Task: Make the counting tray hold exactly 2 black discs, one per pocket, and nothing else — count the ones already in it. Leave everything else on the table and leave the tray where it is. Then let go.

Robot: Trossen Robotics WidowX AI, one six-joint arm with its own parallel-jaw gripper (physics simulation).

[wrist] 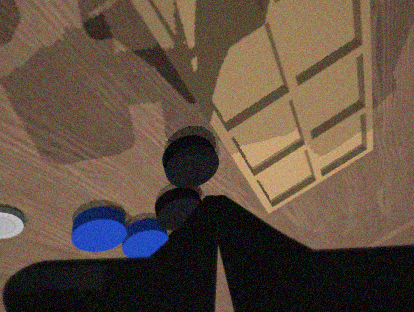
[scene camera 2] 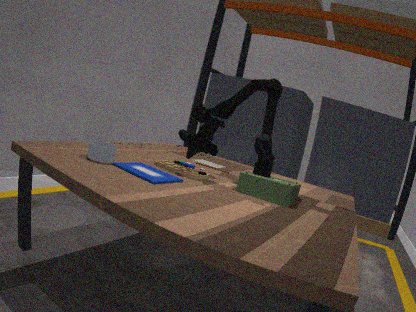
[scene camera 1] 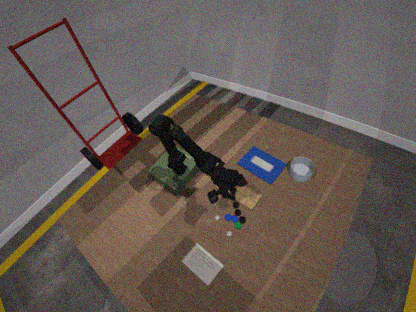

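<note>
My gripper [scene camera 1: 233, 196] [scene camera 2: 189, 154] [wrist: 215, 205] is shut with nothing between its fingertips, above the table beside the counting tray. The tan wooden counting tray [scene camera 1: 253, 200] [wrist: 368, 90] has square pockets; those showing in the wrist view hold no disc, and its far end is cut off there. One black disc [scene camera 1: 236, 205] [wrist: 191, 162] lies on the table just outside the tray's edge. A second black disc [scene camera 1: 237, 212] [wrist: 175, 206] lies beside it, partly hidden by a finger in the wrist view. A third black disc [scene camera 1: 242, 220] lies farther along.
Two blue discs [scene camera 1: 228, 217] [wrist: 99, 232], a green disc [scene camera 1: 238, 225] and white discs [scene camera 1: 229, 233] [wrist: 9, 225] lie nearby. A blue panel [scene camera 1: 272, 173] [scene camera 2: 174, 178], a round container [scene camera 1: 301, 172] [scene camera 2: 102, 152] and a white sheet [scene camera 1: 202, 264] lie farther off. The arm stands on a green base [scene camera 2: 267, 189].
</note>
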